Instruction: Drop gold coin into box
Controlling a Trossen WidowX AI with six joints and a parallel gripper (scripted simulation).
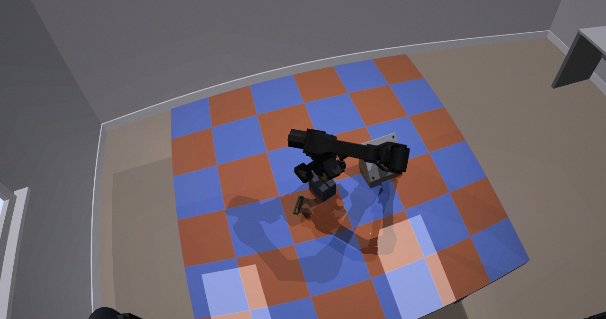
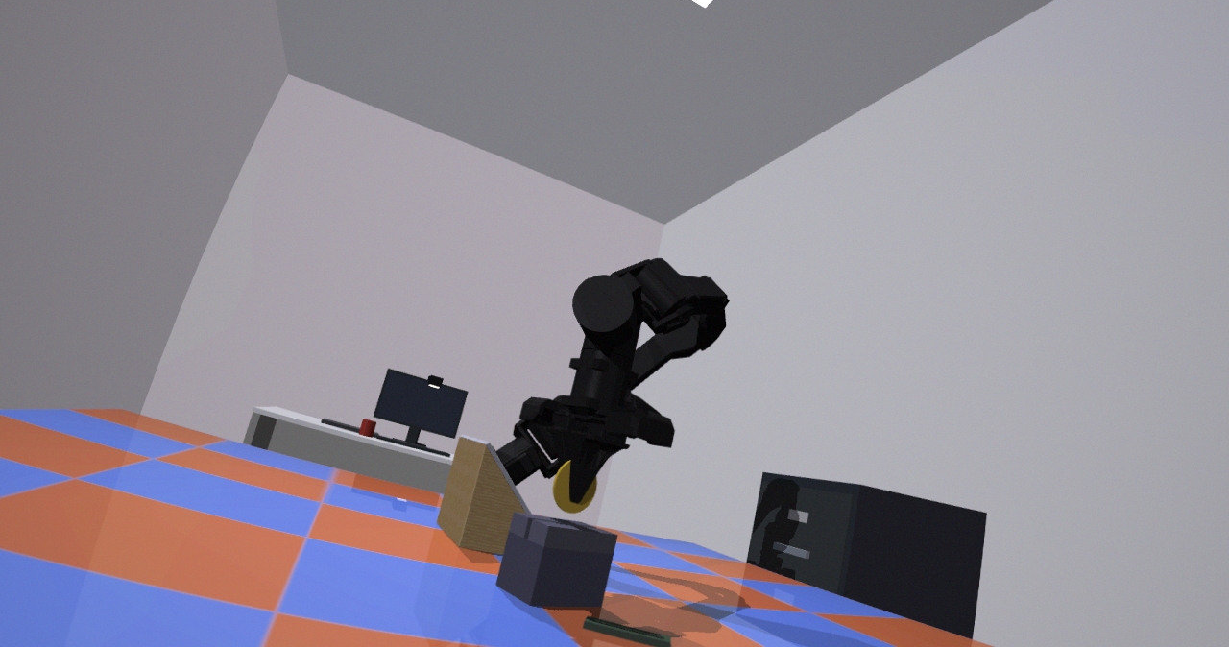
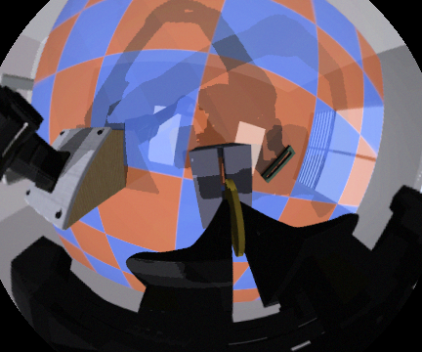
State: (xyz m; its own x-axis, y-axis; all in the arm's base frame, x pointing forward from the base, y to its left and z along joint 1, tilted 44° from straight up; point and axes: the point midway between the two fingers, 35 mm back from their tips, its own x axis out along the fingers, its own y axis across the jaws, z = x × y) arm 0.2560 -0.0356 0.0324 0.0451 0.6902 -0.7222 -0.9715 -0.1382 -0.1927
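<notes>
The coin lies 20 mm above my gripper tip.
</notes>
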